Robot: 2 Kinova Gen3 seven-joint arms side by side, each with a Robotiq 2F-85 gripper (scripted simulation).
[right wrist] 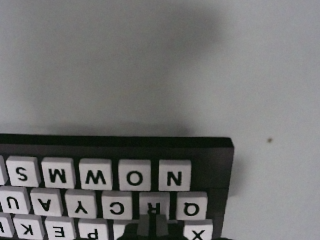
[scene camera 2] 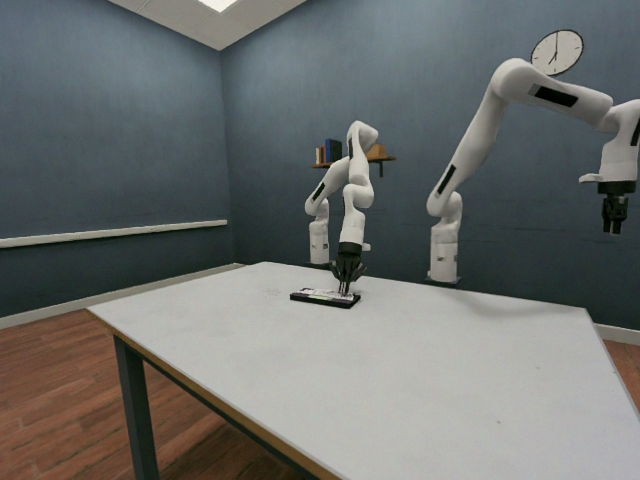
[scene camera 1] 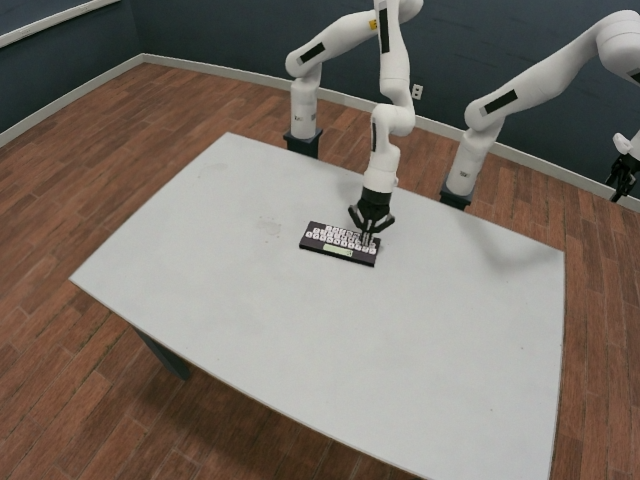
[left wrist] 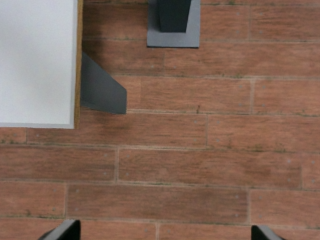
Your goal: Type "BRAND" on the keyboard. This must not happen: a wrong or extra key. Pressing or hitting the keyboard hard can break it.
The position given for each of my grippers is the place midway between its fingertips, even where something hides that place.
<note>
In view: my left gripper (scene camera 2: 611,233), my right gripper (scene camera 1: 364,244) and a key (right wrist: 46,201).
My right gripper also shows in scene camera 2 (scene camera 2: 343,294).
</note>
